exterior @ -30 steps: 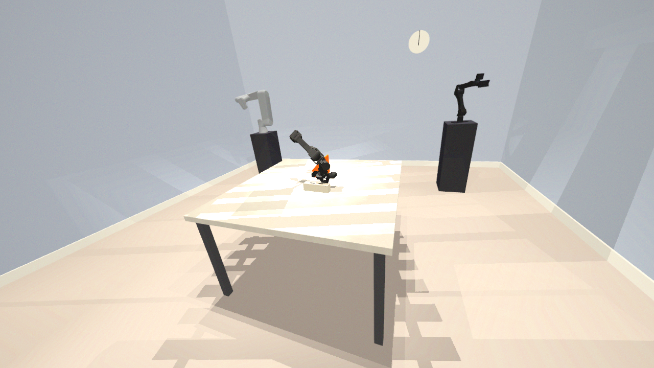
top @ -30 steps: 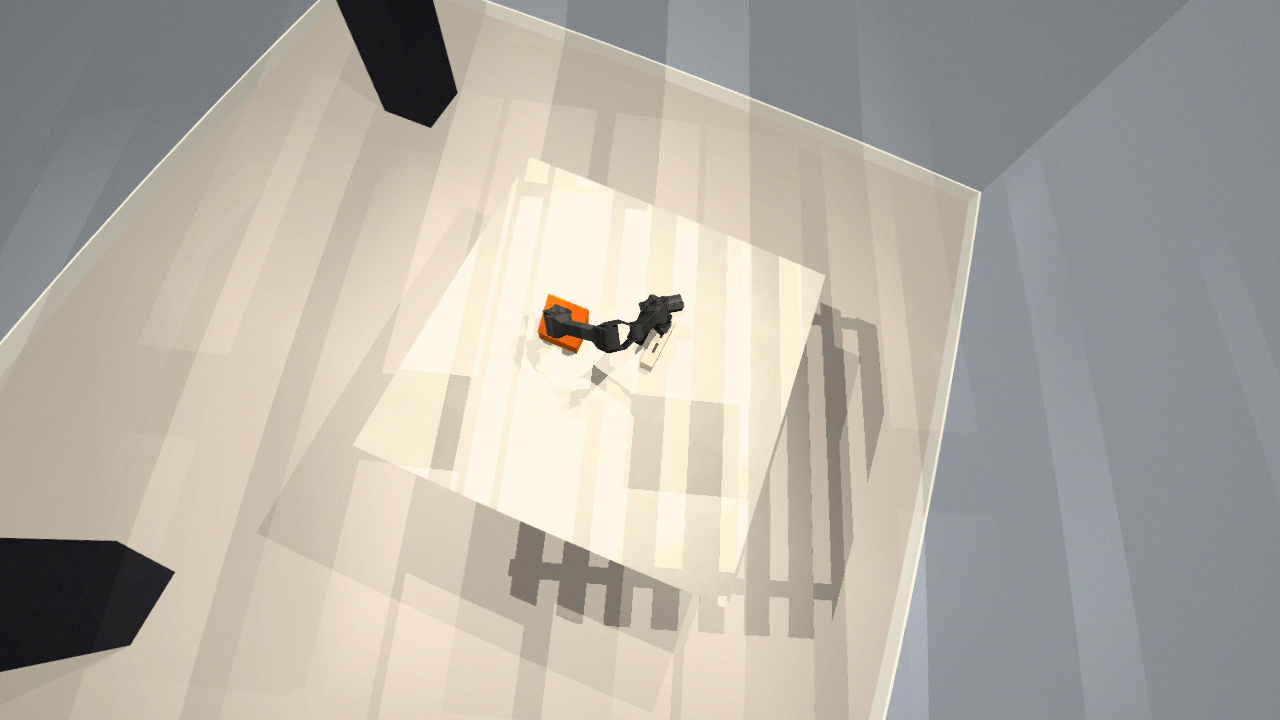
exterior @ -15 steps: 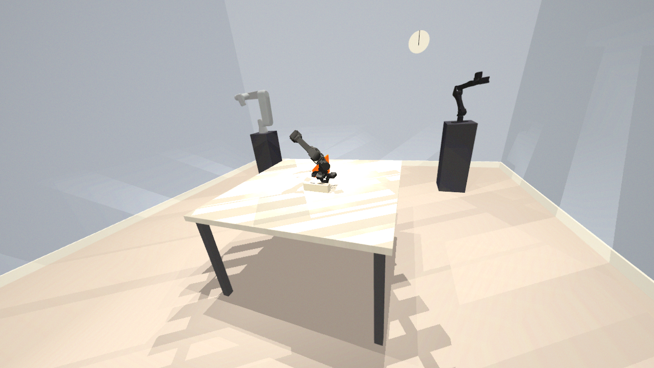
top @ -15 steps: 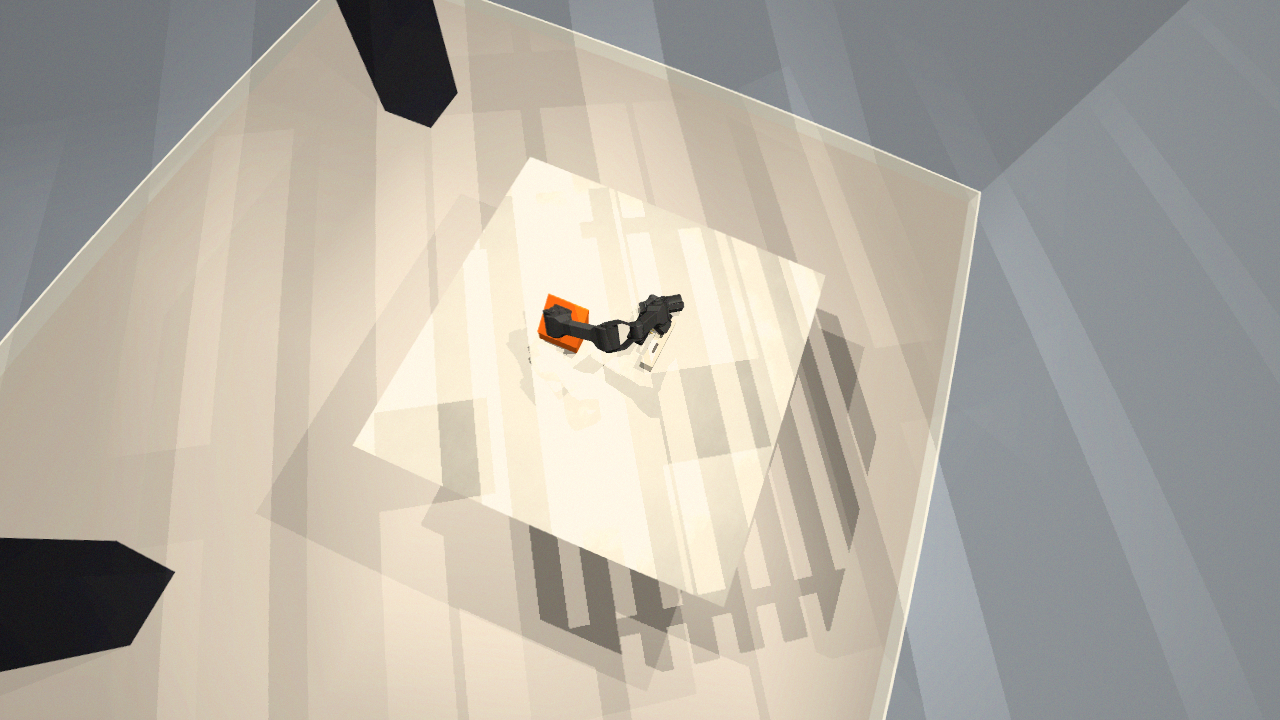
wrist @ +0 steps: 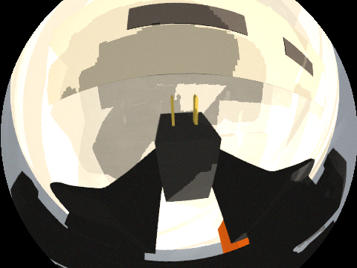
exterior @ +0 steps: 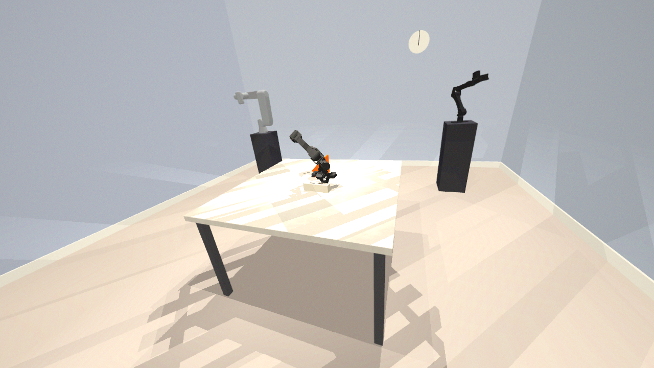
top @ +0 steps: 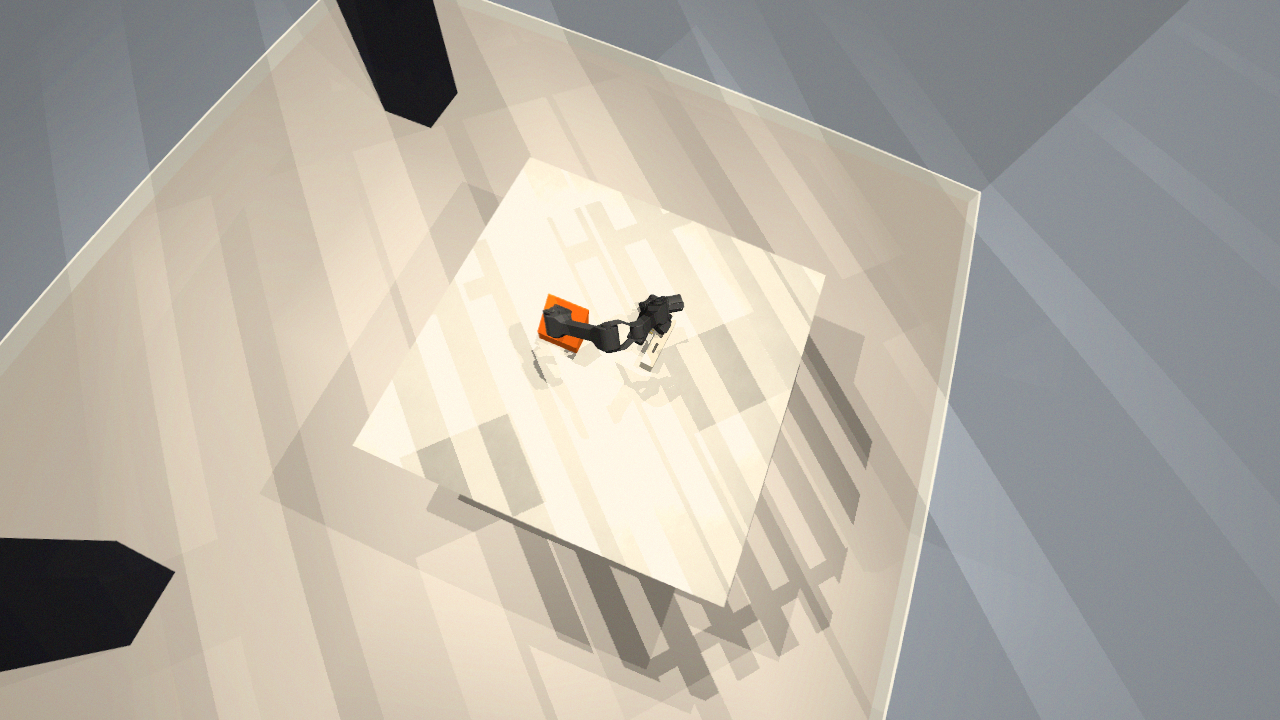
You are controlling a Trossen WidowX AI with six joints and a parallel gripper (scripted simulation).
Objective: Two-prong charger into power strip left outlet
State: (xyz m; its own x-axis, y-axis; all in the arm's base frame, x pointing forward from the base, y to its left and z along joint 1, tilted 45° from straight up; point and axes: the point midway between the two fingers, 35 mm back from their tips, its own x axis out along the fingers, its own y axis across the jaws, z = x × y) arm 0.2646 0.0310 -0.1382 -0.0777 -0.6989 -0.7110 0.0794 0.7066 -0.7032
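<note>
The black two-prong charger is 20 mm ahead of my gripper tip and 10 mm above it.
</note>
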